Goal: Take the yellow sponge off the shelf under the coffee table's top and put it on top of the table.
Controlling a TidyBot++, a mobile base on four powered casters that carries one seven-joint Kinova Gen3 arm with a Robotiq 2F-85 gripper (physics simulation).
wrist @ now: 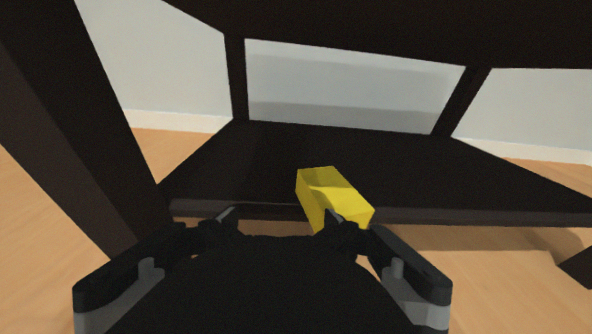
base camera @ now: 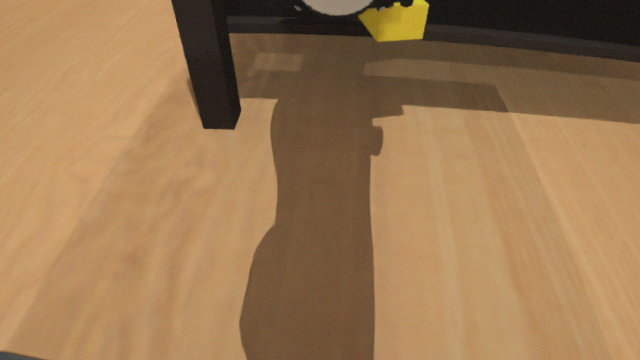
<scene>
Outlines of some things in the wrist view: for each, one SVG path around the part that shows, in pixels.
The gripper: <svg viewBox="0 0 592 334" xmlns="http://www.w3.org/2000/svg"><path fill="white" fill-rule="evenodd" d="M72 287L75 334L448 334L453 283L445 274L396 234L380 224L369 225L369 230L361 229L358 223L350 220L347 221L332 208L325 208L324 228L313 236L252 236L251 234L244 235L237 229L239 209L238 207L229 207L212 219L198 222L198 227L186 228L185 222L172 222L164 225L76 282ZM357 255L368 256L367 259L381 282L366 268L355 262ZM198 255L183 264L183 262L186 260L186 256Z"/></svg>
A dark coffee table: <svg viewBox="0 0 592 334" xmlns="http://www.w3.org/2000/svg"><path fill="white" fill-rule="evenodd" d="M592 245L556 265L588 290L592 290ZM0 0L0 144L110 260L164 225L174 222L172 217L214 218L229 207L238 207L238 219L309 222L295 192L298 169L334 166L375 209L368 224L592 228L591 197L451 137L492 68L592 69L592 0L162 0L224 34L233 119L158 184L154 180L124 115L75 1ZM244 38L365 52L467 67L430 135L249 120Z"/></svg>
A yellow sponge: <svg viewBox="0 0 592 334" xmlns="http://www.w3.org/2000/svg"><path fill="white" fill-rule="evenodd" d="M298 169L295 192L315 234L324 228L325 208L332 208L347 221L356 222L359 224L359 228L366 229L375 209L334 166Z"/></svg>
</scene>
